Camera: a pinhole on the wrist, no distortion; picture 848 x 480 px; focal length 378.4 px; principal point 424.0 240.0 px. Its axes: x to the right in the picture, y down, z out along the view. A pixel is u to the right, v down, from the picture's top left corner.
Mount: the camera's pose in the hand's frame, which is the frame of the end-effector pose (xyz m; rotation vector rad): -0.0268 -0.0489 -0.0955 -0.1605 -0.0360 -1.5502
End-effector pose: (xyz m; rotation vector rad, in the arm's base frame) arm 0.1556 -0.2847 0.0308 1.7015 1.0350 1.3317
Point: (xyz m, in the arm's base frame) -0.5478 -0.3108 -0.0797
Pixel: behind the camera
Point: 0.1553 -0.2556 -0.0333
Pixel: 548.4 309.8
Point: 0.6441 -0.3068 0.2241
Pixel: 271.0 312.5
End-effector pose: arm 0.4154 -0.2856 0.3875 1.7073 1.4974 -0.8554
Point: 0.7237 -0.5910 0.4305
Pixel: 55.6 72.6
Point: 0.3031 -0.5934 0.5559
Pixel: outside the picture
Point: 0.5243 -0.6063 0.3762
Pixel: 284.4 91.4
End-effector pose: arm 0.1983 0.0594 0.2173 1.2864 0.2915 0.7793
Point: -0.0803 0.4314 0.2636
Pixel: behind the camera
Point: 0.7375 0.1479 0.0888
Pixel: outside the picture
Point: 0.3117 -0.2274 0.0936
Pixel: 625.2 73.9
